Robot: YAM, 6 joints.
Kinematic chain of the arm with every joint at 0, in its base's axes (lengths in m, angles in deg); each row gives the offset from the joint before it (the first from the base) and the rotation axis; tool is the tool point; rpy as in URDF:
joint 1: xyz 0 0 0.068 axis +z
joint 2: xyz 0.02 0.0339 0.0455 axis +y
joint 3: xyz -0.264 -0.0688 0 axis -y
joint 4: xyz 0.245 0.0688 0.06 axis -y
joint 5: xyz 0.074 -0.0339 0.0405 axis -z
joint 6: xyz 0.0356 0 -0.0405 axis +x
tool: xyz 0 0 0 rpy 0 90 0
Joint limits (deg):
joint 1: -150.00..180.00
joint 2: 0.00..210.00
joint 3: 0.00..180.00
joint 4: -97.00..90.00
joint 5: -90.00..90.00
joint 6: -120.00..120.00
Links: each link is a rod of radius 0.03 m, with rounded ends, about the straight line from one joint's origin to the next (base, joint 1, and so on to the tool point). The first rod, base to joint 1, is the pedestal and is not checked.
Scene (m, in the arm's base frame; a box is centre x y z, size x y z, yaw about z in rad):
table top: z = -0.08
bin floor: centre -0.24 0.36 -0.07 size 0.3 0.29 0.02 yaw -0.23
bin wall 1: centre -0.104 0.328 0 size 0.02 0.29 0.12 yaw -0.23
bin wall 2: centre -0.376 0.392 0 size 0.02 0.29 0.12 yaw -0.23
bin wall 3: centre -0.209 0.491 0 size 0.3 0.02 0.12 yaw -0.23
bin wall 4: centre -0.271 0.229 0 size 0.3 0.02 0.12 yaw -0.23
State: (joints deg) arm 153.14 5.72 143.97 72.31 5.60 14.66
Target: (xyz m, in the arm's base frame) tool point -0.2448 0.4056 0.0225
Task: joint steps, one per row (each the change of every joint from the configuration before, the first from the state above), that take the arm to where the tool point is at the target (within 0.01 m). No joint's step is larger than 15 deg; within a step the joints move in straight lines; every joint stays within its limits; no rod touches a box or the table.
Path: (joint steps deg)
1: -3.15 13.66 -7.01 -2.93 0.17 0.00
2: -3.15 13.66 -7.00 -2.92 0.17 0.00
3: -3.14 13.65 -7.01 -2.93 0.17 0.00
4: -3.15 13.66 -7.00 -2.92 0.17 0.00
5: -3.15 13.66 -7.01 -2.93 0.17 0.00
6: -3.15 13.66 -7.00 -2.92 0.16 0.00
7: -3.15 13.66 -7.01 -2.93 0.17 0.00
8: -3.14 13.66 -7.00 -2.93 0.17 0.00
9: -3.15 13.65 -7.01 -2.92 0.17 0.00
10: -3.15 13.66 -7.00 -2.93 0.17 0.00

